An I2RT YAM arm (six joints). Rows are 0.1 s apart.
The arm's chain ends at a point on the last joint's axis. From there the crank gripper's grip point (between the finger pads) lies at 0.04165 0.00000 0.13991 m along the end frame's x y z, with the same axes.
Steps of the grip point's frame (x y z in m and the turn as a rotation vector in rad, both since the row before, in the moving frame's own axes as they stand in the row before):
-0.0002, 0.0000, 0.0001, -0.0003, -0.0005, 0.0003
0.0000, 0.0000, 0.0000, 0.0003, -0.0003, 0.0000
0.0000, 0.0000, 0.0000, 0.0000, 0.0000, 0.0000
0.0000, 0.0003, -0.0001, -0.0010, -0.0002, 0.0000
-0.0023, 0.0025, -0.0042, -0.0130, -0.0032, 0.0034
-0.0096, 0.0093, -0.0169, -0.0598, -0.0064, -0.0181
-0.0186, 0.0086, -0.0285, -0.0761, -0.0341, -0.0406
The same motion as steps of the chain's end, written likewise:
-0.0001, -0.0001, 0.0001, -0.0003, -0.0005, 0.0003
0.0000, 0.0000, 0.0000, 0.0003, -0.0003, 0.0000
0.0000, 0.0000, 0.0000, 0.0000, 0.0000, 0.0000
0.0000, 0.0002, -0.0001, -0.0010, -0.0002, 0.0000
-0.0018, 0.0005, -0.0043, -0.0130, -0.0032, 0.0034
-0.0088, 0.0017, -0.0169, -0.0598, -0.0064, -0.0181
-0.0140, -0.0005, -0.0295, -0.0761, -0.0341, -0.0406

